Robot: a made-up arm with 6 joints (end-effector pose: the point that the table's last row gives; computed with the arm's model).
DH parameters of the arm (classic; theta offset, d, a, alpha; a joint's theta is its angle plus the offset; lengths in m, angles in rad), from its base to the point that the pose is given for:
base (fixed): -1.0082 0 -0.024 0
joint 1: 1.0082 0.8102 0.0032 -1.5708
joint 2: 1.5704 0 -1.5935 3.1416
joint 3: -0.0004 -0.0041 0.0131 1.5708
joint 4: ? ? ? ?
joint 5: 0 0.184 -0.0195 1.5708
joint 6: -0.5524 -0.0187 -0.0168 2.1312
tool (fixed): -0.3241 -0.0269 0 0
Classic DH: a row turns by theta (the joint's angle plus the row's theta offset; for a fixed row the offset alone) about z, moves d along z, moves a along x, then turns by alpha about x.
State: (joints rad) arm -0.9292 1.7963 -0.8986 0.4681 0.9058 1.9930
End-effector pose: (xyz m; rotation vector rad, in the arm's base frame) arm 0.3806 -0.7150 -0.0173 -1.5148 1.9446 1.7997
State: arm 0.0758 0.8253 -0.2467 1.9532 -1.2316 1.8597
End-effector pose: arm 1.7182 0.2501 1.1306 0.9067 -0.3732 0.3837
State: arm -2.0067 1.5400 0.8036 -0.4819 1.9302 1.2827
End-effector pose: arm -1.0780 -1.8694 0.2190 0.3734 1.5548 -2.5714
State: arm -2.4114 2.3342 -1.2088 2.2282 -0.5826 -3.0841
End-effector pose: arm -0.1411 -0.2607 -0.0204 -2.6296 -0.0095 -0.5953
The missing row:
joint 4: 0 -0.8961 -0.0203 -1.5708
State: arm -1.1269 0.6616 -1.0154 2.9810 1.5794 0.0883
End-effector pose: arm 0.5638 -0.6865 1.2014 -1.4720 0.0981 2.3348
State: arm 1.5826 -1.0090 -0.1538 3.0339 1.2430 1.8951
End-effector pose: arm -0.1839 -0.7417 2.2815 0.1434 1.4149 2.6304
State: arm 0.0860 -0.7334 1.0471 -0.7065 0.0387 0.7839
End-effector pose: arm -1.1478 -0.2680 2.8931 -0.8988 -0.6556 0.1003
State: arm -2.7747 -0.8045 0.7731 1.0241 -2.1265 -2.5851
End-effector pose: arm 1.1618 0.5432 2.8099 -1.0160 -2.0229 -1.6199
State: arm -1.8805 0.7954 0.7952 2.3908 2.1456 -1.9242
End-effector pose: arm -0.4897 -1.9700 2.0125 0.3777 1.3173 1.4643
